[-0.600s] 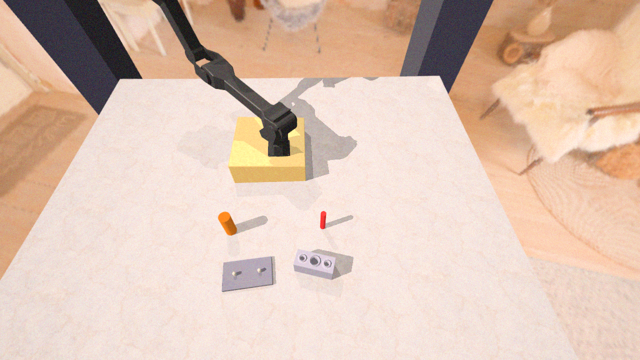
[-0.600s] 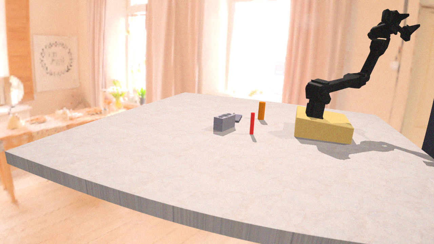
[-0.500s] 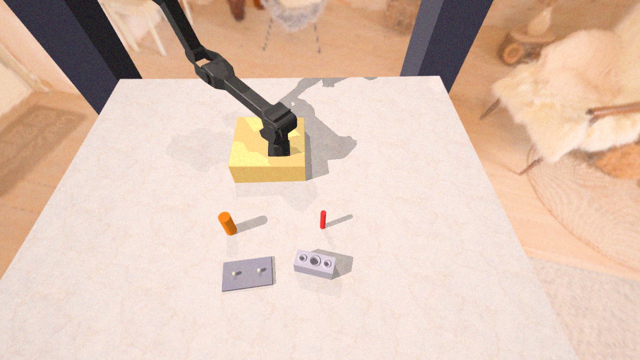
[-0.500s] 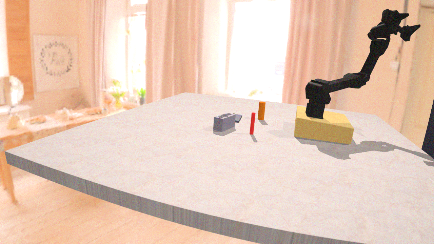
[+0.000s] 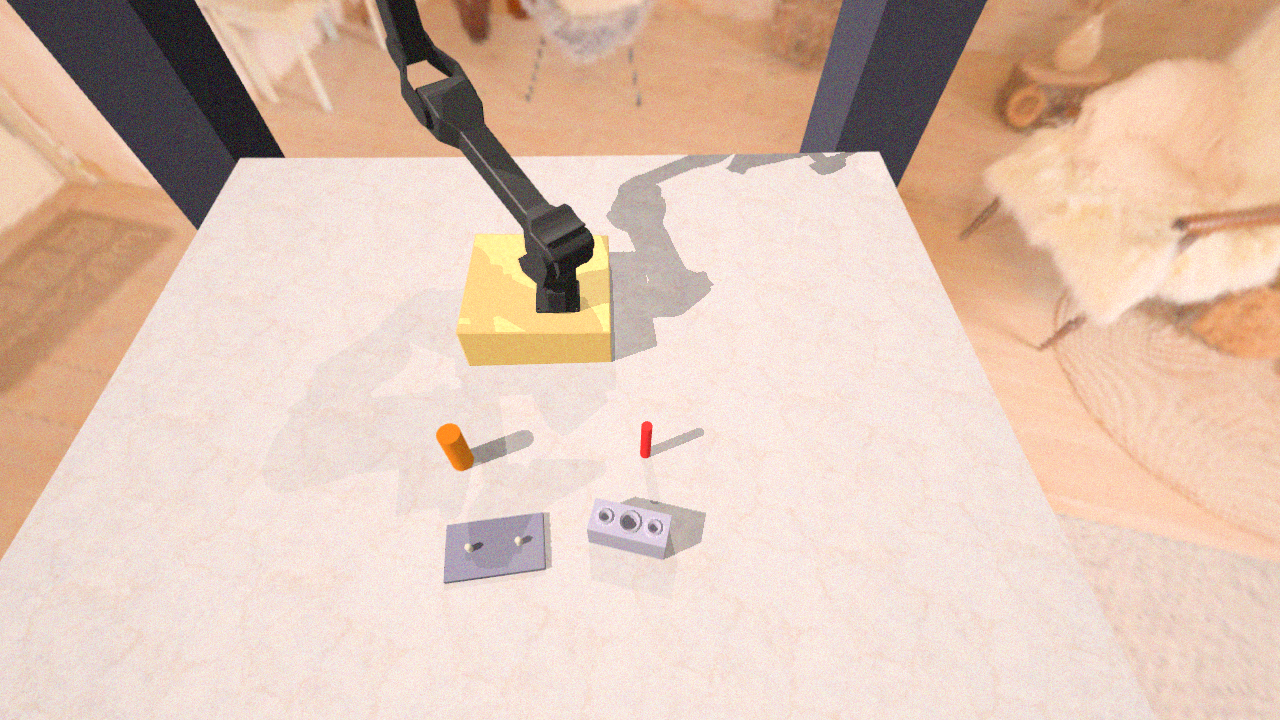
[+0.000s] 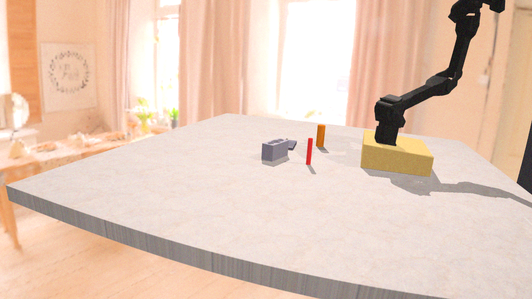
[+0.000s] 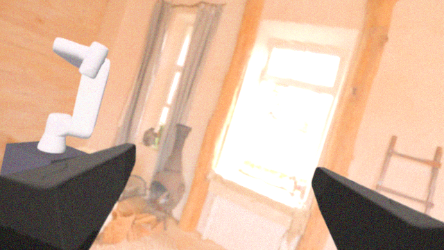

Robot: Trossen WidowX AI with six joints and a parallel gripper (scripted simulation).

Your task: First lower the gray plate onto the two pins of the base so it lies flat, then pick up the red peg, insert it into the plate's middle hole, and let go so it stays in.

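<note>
The gray plate is 62 cm ahead of my gripper tip, 56 cm below it and 5 cm to the left of it. Round my gripper tip: orange cylinder: 56 cm below, 50 cm ahead, 16 cm to the right; then base: 62 cm ahead, 59 cm below, 11 cm to the right; then red peg: 56 cm below, 51 cm ahead, 9 cm to the left.
</note>
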